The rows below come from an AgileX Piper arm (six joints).
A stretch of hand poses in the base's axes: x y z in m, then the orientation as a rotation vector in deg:
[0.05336 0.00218 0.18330 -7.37 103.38 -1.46]
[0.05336 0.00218 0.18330 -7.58 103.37 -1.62]
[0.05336 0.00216 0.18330 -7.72 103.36 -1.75]
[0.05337 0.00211 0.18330 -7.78 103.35 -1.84]
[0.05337 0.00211 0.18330 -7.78 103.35 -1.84]
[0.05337 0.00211 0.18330 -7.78 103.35 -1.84]
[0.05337 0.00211 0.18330 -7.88 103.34 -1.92]
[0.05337 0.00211 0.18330 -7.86 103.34 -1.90]
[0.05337 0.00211 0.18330 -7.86 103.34 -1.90]
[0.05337 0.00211 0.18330 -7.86 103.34 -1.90]
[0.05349 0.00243 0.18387 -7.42 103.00 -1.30]
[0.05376 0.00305 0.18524 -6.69 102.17 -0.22]
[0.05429 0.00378 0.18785 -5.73 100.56 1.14]
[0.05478 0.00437 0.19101 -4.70 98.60 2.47]
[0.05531 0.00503 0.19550 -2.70 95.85 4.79]
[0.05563 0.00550 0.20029 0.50 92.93 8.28]
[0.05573 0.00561 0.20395 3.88 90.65 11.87]
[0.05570 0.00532 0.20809 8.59 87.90 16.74]
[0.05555 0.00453 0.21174 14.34 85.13 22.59]
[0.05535 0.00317 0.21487 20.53 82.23 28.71]
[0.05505 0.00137 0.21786 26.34 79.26 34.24]
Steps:
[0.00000 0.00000 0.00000 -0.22 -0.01 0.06]
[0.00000 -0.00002 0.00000 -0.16 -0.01 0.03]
[0.00001 -0.00005 0.00000 -0.09 -0.01 -0.01]
[0.00000 0.00000 0.00000 0.00 0.00 0.00]
[0.00000 0.00000 0.00000 0.00 0.00 0.00]
[0.00000 0.00000 0.00000 -0.11 -0.01 0.03]
[0.00000 0.00000 0.00000 0.02 0.00 0.00]
[0.00000 0.00000 0.00000 0.00 0.00 0.00]
[0.00000 0.00000 0.00000 0.00 0.00 0.00]
[0.00012 0.00032 0.00057 0.65 -0.33 0.04]
[0.00027 0.00062 0.00137 1.15 -0.81 0.13]
[0.00053 0.00073 0.00261 1.50 -1.57 0.17]
[0.00049 0.00059 0.00316 1.54 -1.91 0.12]
[0.00053 0.00066 0.00449 2.82 -2.63 0.05]
[0.00032 0.00047 0.00479 4.35 -2.66 -0.03]
[0.00010 0.00011 0.00366 4.54 -1.91 -0.05]
[-0.00003 -0.00029 0.00414 6.28 -2.06 -0.10]
[-0.00015 -0.00079 0.00365 7.63 -1.68 -0.06]
[-0.00020 -0.00136 0.00313 8.15 -1.41 -0.08]
[-0.00030 -0.00180 0.00299 7.61 -1.26 -0.19]

